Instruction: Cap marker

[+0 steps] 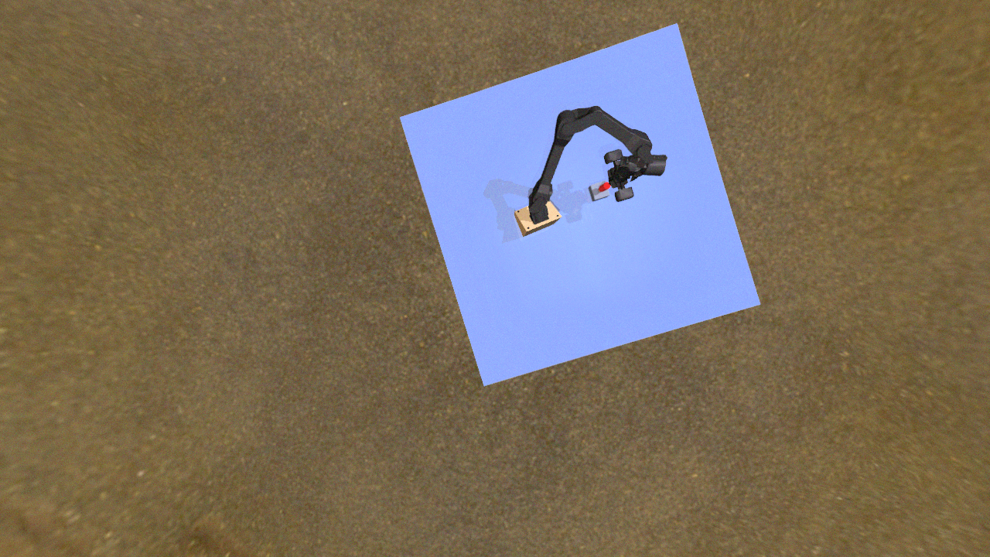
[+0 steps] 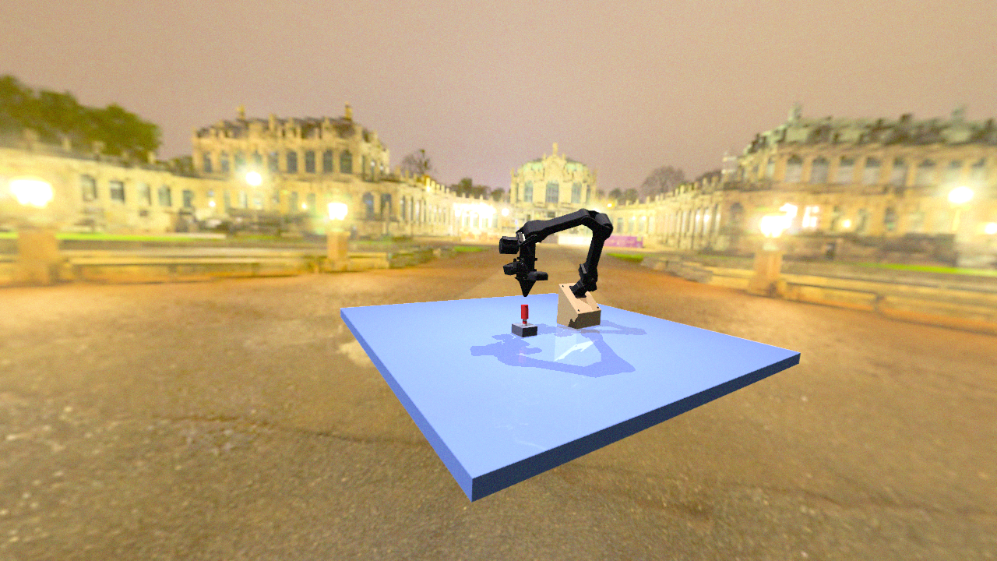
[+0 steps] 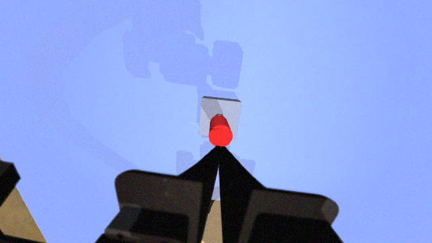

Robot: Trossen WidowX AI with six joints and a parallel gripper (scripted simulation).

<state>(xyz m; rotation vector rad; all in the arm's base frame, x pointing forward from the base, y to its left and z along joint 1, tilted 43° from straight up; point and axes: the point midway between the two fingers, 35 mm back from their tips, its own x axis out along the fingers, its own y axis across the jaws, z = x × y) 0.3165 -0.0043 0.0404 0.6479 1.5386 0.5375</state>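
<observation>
Now: the red cap 6 cm below my gripper tip. From my gripper tip the other things lie so: holder block (12 cm below).
</observation>
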